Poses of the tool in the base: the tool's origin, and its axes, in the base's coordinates. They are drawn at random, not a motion.
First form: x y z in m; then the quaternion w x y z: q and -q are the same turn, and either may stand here.
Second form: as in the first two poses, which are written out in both.
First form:
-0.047 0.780 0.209 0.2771 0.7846 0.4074 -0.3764
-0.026 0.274 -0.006 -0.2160 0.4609 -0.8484 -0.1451
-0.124 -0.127 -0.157 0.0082 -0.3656 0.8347 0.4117
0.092 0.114 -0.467 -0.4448 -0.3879 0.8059 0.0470
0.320 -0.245 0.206 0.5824 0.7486 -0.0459 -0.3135
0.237 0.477 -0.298 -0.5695 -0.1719 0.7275 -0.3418
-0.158 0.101 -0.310 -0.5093 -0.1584 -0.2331 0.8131
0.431 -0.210 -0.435 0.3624 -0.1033 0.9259 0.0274
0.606 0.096 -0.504 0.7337 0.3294 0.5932 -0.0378
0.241 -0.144 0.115 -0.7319 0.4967 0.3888 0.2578
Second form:
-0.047 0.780 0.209 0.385 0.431 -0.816 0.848 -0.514 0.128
-0.026 0.274 -0.006 -0.482 -0.719 -0.500 -0.845 0.533 0.047
-0.124 -0.127 -0.157 -0.733 -0.604 -0.315 -0.617 0.394 0.681
0.092 0.114 -0.467 -0.303 -0.667 0.680 -0.583 0.695 0.421
0.320 -0.245 0.206 0.799 -0.434 -0.416 0.296 -0.317 0.901
0.237 0.477 -0.298 -0.292 0.139 0.946 -0.639 0.707 -0.302
-0.158 0.101 -0.310 -0.431 -0.754 -0.495 0.902 -0.373 -0.218
0.431 -0.210 -0.435 -0.716 -0.171 -0.677 -0.211 0.977 -0.024
0.606 0.096 -0.504 0.293 0.335 -0.895 0.446 0.780 0.438
0.241 -0.144 0.115 0.565 0.009 0.825 0.764 0.374 -0.527

